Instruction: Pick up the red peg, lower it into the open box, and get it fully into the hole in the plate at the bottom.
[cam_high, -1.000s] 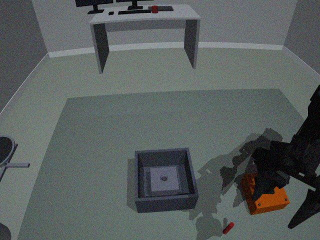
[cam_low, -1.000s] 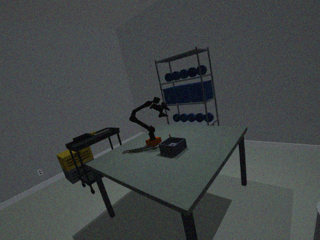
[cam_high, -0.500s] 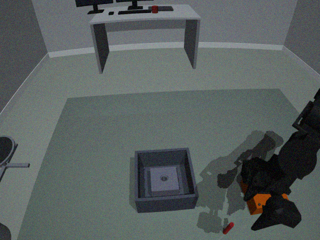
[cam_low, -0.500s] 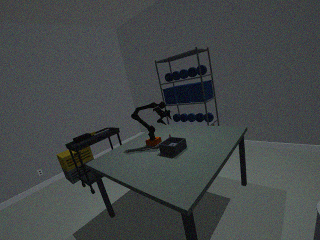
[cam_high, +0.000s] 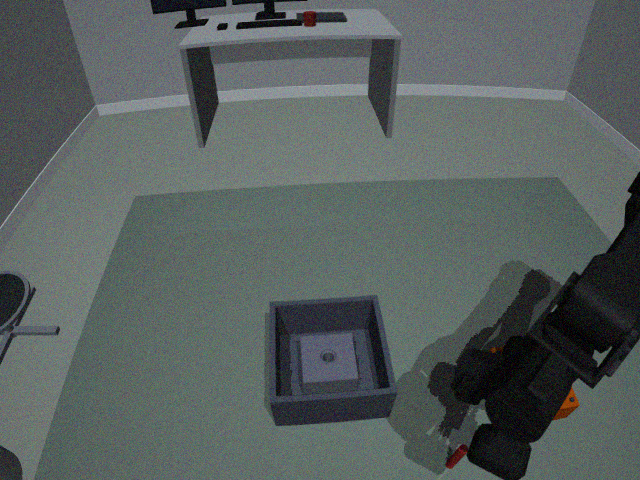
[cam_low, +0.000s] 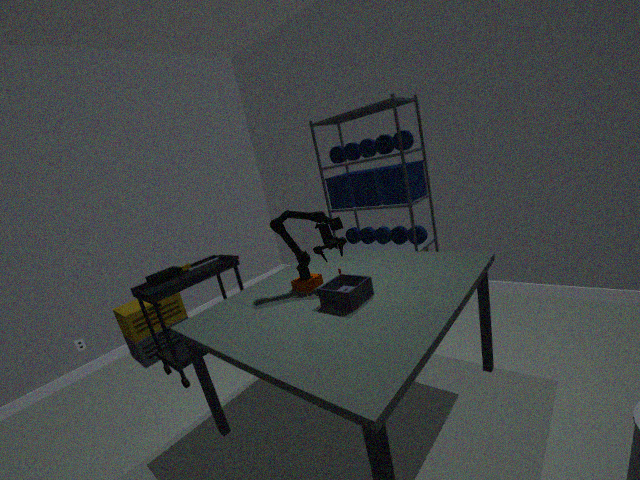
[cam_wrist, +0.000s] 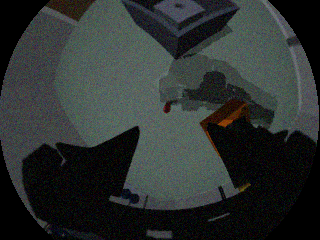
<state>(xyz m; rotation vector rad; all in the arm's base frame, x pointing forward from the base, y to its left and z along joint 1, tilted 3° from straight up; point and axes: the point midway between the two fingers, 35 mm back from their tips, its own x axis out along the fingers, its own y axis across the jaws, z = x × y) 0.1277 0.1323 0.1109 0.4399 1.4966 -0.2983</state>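
Now: gripper tip 2 cm short of the red peg, 1 cm to the right of it and 10 cm above it. Round my gripper tip: light grey plate: 22 cm ahead, 15 cm to the right, 9 cm below; grey box: 22 cm ahead, 15 cm to the right, 11 cm below.
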